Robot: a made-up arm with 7 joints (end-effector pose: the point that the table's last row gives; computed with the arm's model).
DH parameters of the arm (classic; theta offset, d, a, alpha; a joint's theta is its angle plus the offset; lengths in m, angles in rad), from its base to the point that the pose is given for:
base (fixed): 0 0.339 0.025 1.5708
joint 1: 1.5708 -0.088 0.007 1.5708
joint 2: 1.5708 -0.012 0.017 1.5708
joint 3: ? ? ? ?
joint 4: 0 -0.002 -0.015 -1.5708
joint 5: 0 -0.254 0.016 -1.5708
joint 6: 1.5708 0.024 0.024 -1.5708
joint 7: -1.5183 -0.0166 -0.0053 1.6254
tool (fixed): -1.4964 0.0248 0 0
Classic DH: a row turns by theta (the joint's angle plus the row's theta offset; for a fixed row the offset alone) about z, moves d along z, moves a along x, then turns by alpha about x.
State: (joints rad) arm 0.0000 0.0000 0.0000 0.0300 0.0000 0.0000 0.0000
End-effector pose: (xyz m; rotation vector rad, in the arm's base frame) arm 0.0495 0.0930 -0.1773 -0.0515 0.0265 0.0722
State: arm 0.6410 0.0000 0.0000 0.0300 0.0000 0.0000 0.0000
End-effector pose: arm 0.3534 0.0930 -0.0601 -0.0728 -0.6140 0.0531
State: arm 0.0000 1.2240 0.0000 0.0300 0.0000 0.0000 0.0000
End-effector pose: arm 0.0495 0.5819 0.1728 1.1719 -0.0209 0.0787
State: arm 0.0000 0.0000 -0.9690 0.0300 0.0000 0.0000 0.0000
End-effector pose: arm 0.0518 0.0533 -0.1773 -0.0343 0.0491 -0.8966
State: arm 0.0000 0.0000 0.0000 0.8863 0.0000 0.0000 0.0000
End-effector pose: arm 0.2310 0.0930 -0.0703 -0.0791 -0.8292 0.0456
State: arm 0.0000 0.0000 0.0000 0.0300 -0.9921 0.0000 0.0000
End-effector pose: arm 0.0509 0.0555 -0.1773 -0.0043 0.0485 -0.9187
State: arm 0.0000 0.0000 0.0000 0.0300 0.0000 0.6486 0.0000
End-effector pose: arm 0.0468 0.0930 -0.1884 -0.0263 0.6747 0.0864
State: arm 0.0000 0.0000 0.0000 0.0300 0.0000 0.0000 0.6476
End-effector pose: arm 0.0496 0.1089 -0.1800 -0.6981 0.0496 0.0417
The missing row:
joint 3: 1.5708 -0.271 0.01 1.5708
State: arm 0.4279 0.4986 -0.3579 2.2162 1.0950 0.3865 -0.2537
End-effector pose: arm 0.2733 0.0931 0.3082 -0.9205 -1.5878 -0.2611
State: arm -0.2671 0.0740 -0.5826 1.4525 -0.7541 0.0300 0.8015
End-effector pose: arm 0.1644 -0.0517 0.0216 -0.5714 -0.6135 -1.4970
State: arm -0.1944 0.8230 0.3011 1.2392 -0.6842 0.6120 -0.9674
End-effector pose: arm 0.2327 0.3853 0.0968 2.2506 -0.6023 -0.2592
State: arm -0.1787 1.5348 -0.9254 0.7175 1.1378 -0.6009 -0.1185
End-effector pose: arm 0.1120 0.5495 0.1914 0.8410 -0.8046 -0.3378
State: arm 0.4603 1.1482 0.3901 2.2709 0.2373 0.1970 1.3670
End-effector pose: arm 0.1408 0.2204 0.4803 0.4302 -1.1762 -1.8621
